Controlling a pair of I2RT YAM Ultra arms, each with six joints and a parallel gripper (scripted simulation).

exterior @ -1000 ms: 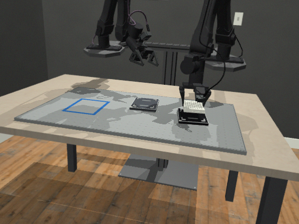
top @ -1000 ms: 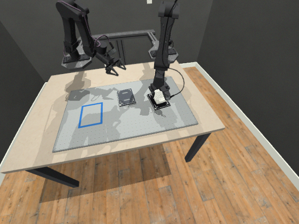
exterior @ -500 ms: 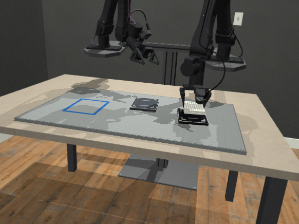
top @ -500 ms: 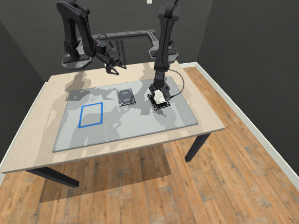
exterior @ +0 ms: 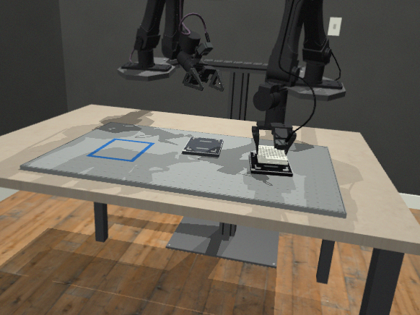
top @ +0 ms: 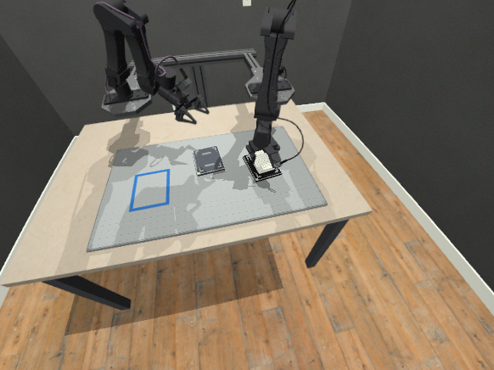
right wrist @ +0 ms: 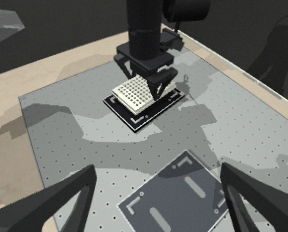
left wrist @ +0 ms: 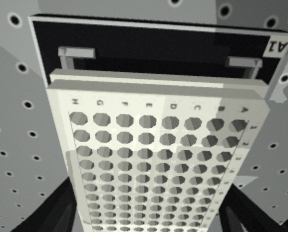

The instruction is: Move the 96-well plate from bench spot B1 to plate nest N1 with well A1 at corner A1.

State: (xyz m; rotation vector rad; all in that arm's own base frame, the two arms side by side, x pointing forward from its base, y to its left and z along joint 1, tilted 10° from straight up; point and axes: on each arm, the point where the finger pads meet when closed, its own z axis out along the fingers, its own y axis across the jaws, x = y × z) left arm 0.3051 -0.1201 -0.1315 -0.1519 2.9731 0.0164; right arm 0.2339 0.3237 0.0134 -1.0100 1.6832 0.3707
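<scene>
Right now the black plate nest is 4 cm below my left hand. Also, from my left hand: white 96-well plate 1 cm below.
</scene>
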